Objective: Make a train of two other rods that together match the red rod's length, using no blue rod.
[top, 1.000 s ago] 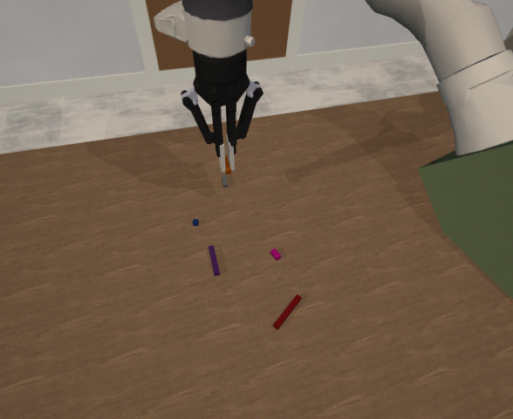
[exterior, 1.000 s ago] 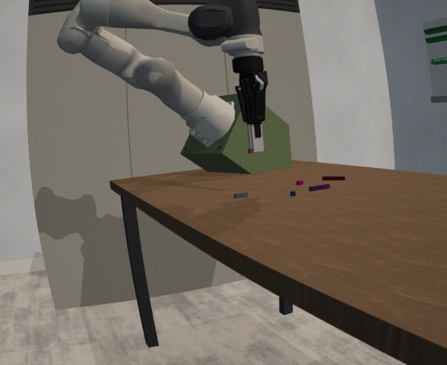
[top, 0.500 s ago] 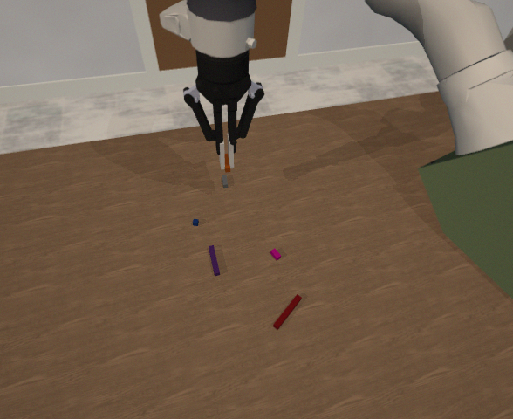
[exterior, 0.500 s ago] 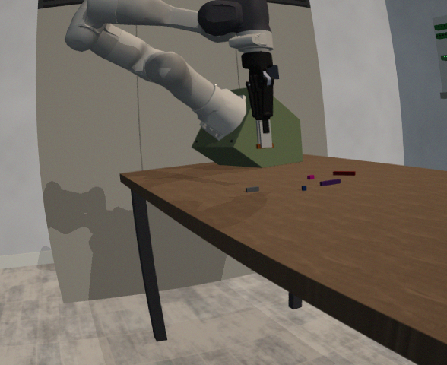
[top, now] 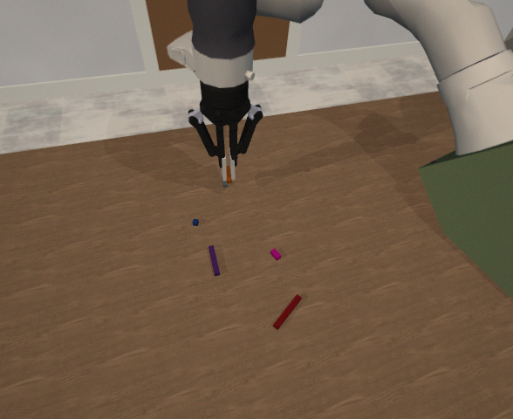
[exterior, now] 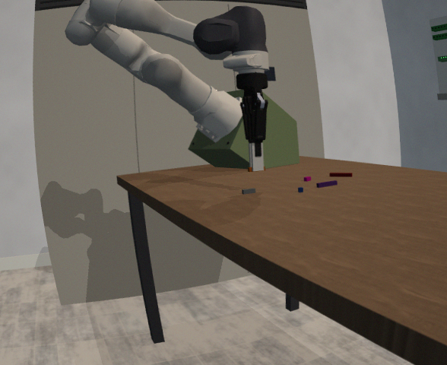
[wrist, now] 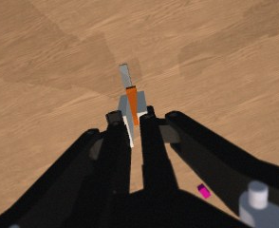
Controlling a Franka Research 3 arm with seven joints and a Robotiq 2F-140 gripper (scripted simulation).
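Now: the grey rod 30 mm to the right of my hand and 80 mm below it. Also, from my hand: orange rod 30 mm below; blue rod 90 mm ahead, 50 mm to the left, 80 mm below; purple rod 90 mm ahead, 150 mm to the left, 80 mm below.
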